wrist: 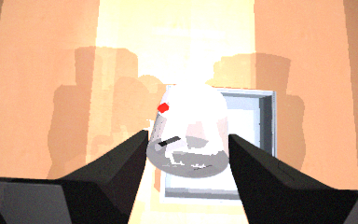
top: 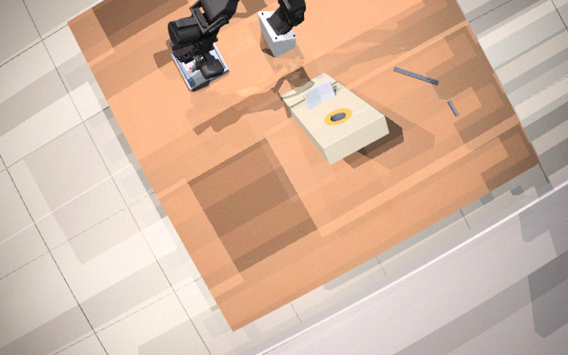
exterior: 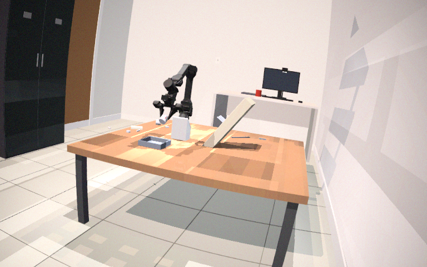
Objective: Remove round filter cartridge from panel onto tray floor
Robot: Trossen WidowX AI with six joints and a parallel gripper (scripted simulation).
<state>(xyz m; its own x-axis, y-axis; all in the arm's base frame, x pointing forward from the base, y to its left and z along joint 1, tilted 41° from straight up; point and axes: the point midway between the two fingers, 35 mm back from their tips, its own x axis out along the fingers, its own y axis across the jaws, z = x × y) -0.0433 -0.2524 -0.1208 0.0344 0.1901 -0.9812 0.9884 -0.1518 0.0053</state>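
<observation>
The grey tray is 5 cm behind my gripper tip, 1 cm to the left of it and 16 cm below it. Round my gripper tip: white filter cartridge: right at my gripper tip; cream service panel: 36 cm ahead, 25 cm to the left.
</observation>
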